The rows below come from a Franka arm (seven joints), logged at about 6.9 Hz.
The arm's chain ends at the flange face. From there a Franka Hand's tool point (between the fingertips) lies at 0.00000 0.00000 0.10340 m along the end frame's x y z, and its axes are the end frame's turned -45 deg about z.
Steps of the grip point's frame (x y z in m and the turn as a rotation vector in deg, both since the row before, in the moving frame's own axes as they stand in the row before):
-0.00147 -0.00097 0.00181 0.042 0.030 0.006
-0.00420 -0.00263 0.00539 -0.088 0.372 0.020
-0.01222 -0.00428 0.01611 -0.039 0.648 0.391
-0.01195 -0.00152 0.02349 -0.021 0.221 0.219
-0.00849 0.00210 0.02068 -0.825 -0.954 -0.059
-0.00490 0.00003 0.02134 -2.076 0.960 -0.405
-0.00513 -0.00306 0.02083 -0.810 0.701 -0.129
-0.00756 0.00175 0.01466 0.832 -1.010 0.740
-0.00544 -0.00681 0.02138 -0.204 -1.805 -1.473
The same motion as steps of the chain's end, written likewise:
-0.00171 0.00045 0.00181 0.051 -0.008 0.006
-0.00542 0.00147 0.00539 0.201 0.325 0.020
-0.01255 0.00639 0.01612 0.431 0.486 0.391
-0.00983 0.00763 0.02349 0.141 0.171 0.219
-0.00435 0.00522 0.02071 -1.258 -0.091 -0.059
-0.00732 0.00208 0.02142 -0.789 2.147 -0.405
-0.00772 0.00133 0.02085 -0.077 1.068 -0.129
-0.00176 0.00637 0.01469 -0.126 -1.302 0.740
-0.00665 -0.00356 0.02143 -1.421 -1.132 -1.473

